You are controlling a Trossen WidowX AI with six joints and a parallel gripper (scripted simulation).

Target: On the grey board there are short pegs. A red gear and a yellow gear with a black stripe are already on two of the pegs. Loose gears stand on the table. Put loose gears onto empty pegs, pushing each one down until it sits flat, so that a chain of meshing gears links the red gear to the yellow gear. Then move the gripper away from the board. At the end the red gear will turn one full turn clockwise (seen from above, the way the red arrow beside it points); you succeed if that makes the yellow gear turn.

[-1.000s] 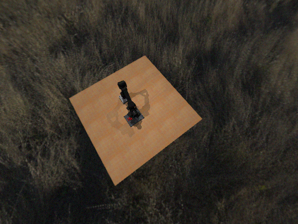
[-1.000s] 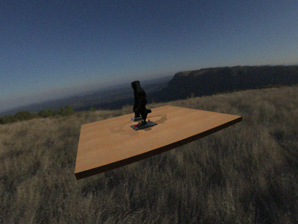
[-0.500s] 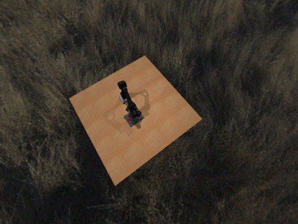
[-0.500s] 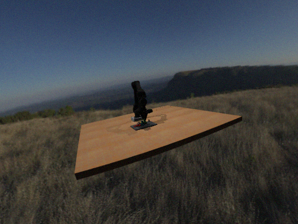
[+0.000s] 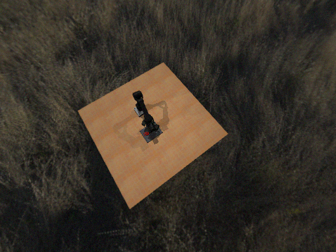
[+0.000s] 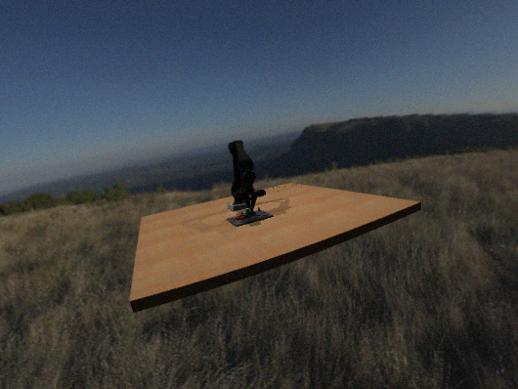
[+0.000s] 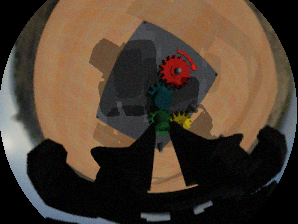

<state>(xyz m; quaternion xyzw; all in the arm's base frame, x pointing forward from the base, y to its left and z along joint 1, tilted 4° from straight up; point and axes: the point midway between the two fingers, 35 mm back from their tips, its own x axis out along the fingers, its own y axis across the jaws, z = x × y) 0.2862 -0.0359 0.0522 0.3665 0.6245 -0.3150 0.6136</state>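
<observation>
Right now the green gear is 10 mm below my gripper tip. The rest, counted from my gripper tip: yellow gear 40 mm behind, 20 mm below, 10 mm to the right; teal gear 30 mm to the right, 20 mm below, 20 mm ahead; red gear 80 mm to the right, 30 mm below, 20 mm ahead.
</observation>
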